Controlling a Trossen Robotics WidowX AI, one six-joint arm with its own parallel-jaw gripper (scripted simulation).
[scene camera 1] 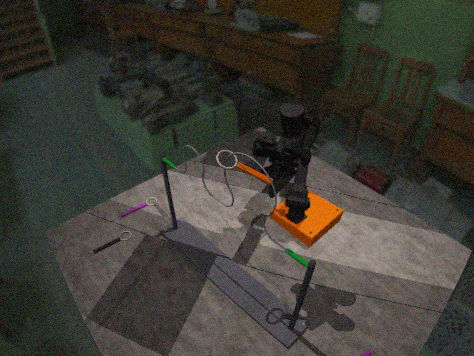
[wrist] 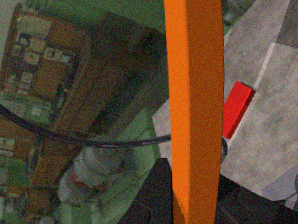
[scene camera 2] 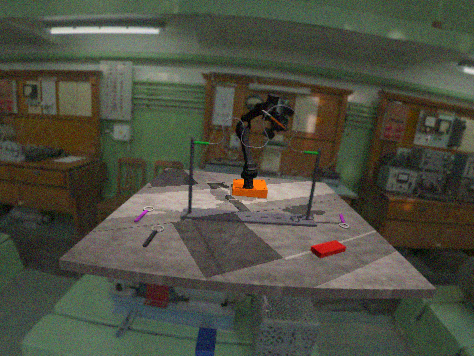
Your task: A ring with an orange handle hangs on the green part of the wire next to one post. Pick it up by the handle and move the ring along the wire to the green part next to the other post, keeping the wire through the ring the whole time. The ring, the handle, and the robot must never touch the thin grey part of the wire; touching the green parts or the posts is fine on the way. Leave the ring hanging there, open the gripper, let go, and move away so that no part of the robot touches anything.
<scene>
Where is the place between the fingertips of my gripper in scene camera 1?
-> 271, 196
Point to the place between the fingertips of my gripper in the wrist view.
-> At 172, 166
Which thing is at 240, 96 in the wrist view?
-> A red block.
</scene>
